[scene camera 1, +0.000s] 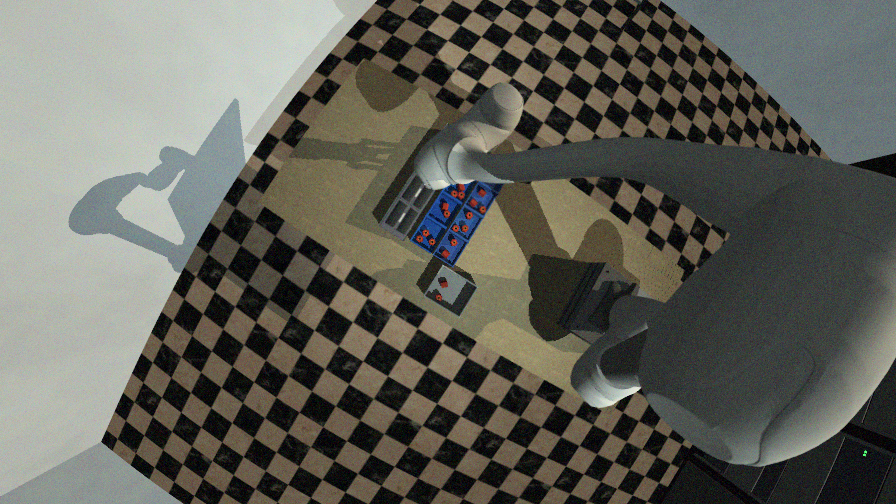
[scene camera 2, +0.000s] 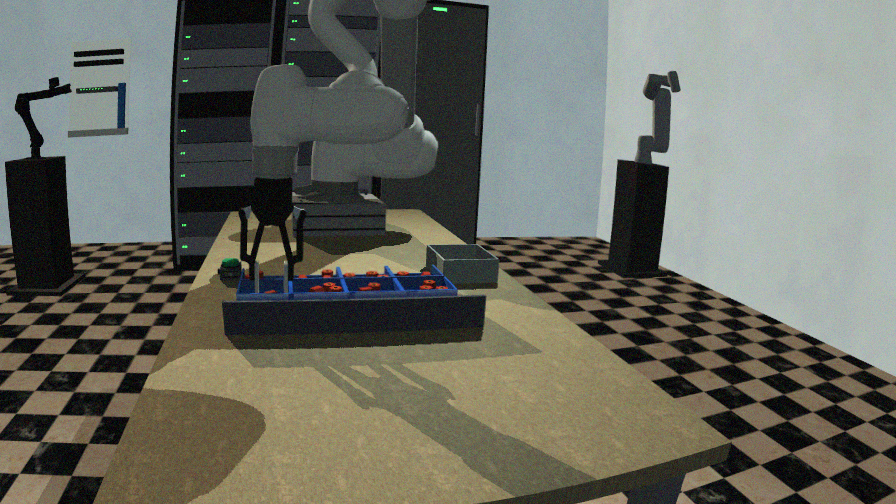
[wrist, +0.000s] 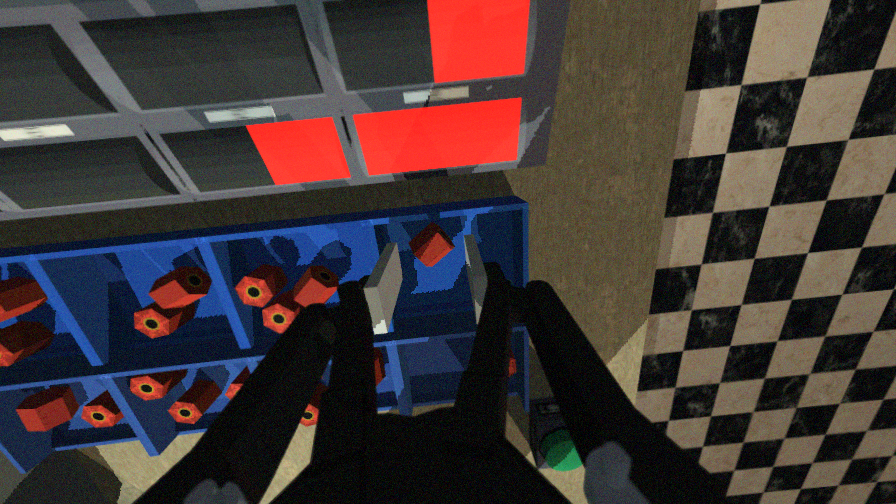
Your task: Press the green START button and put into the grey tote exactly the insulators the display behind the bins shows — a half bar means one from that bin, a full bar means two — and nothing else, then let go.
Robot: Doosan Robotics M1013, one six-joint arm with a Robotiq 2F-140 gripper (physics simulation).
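In the wrist view my gripper [wrist: 431,263] is open and hangs over the far right back compartment of the blue bin rack [wrist: 250,300]. One red insulator [wrist: 431,243] lies between the two fingers, touching neither. The display [wrist: 275,94] behind the bins shows a full red bar [wrist: 438,134], a half bar [wrist: 299,149] to its left and a half bar [wrist: 479,37] above. The green START button [wrist: 559,448] sits beside the rack's right end. From scene camera 2, the gripper [scene camera 2: 270,272] reaches into the rack's left end. The grey tote [scene camera 1: 449,288] holds two red insulators.
Other rack compartments [wrist: 169,300] hold several red insulators. The tote [scene camera 2: 462,262] stands to the right of the rack [scene camera 2: 344,285] on the tan table. The arm's base [scene camera 2: 341,206] is at the table's far end. Server racks [scene camera 2: 213,125] stand behind it.
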